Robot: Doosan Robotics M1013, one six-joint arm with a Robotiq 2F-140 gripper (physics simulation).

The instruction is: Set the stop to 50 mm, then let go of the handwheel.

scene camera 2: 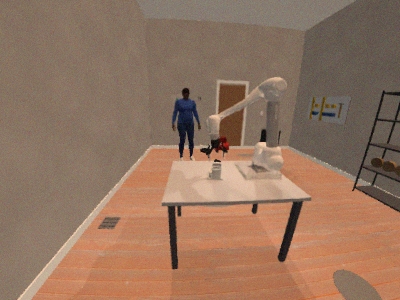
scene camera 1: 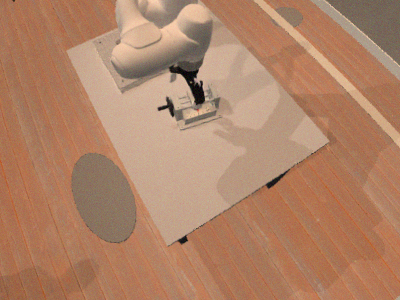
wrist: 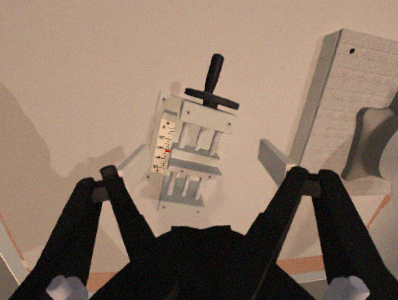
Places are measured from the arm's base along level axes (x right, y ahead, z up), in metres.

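Where they show: gripper, fingertip midpoint: (scene camera 2: 216, 159) (scene camera 1: 184, 93) (wrist: 203, 151); arm's base at its link origin: (scene camera 2: 259, 168) (wrist: 380, 142).
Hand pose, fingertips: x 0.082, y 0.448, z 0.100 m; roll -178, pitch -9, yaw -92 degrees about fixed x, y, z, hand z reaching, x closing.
Things, the pixels of their centre, and the offset from my fingertips. "pt": a spot on its surface instead. Level surfaces: height alone.
- handle at the middle of its body: (wrist: 213, 74) (scene camera 1: 163, 107) dz -0.042, dx +0.091, dy -0.028 m
- stop at a spot on its surface: (wrist: 196, 161) pt dz -0.052, dx -0.038, dy +0.007 m
- red pointer at the middle of its body: (wrist: 169, 151) dz -0.088, dx -0.027, dy +0.054 m
- white scale at a spot on its surface: (wrist: 161, 155) pt dz -0.089, dx -0.033, dy +0.070 m
- table at its surface level: dz -0.144 m
The stop device (scene camera 1: 197, 114) (scene camera 2: 216, 171) is a pale grey frame on the table. Its black handwheel (scene camera 1: 170, 106) (wrist: 225, 102), with a handle (scene camera 1: 162, 107) (wrist: 215, 72), sits at one end. The stop (wrist: 196, 161) is a crosspiece on the rods between the end plates. A red pointer (wrist: 168, 150) stands near the middle of the white scale (wrist: 161, 155); the small, blurred numbers do not give an exact reading. My gripper (scene camera 1: 199, 103) (scene camera 2: 216, 156) (wrist: 203, 151) is open and empty above the device, its fingers wide apart and clear of the handwheel.
The arm's base plate (scene camera 1: 112, 70) (scene camera 2: 245, 171) (wrist: 320, 115) stands on the table (scene camera 1: 165, 200) (scene camera 2: 200, 195) beside the device. A person in blue (scene camera 2: 185, 112) stands beyond the table. A dark shelf rack (scene camera 2: 370, 135) is at the right in scene camera 2.
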